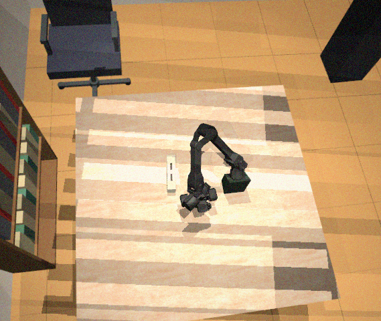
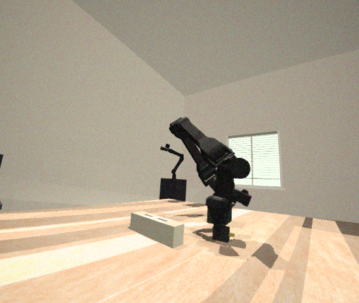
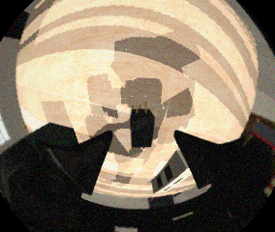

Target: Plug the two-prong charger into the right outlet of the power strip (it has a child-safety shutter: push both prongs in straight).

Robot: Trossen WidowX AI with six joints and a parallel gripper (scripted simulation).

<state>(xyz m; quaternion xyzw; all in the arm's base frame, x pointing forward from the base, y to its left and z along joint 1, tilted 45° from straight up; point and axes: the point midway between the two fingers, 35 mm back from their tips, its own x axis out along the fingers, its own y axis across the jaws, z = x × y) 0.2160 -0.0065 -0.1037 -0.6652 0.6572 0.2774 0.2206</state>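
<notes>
Now: the dark charger 2 cm to the left of my gripper tip and 2 cm below it.
</notes>
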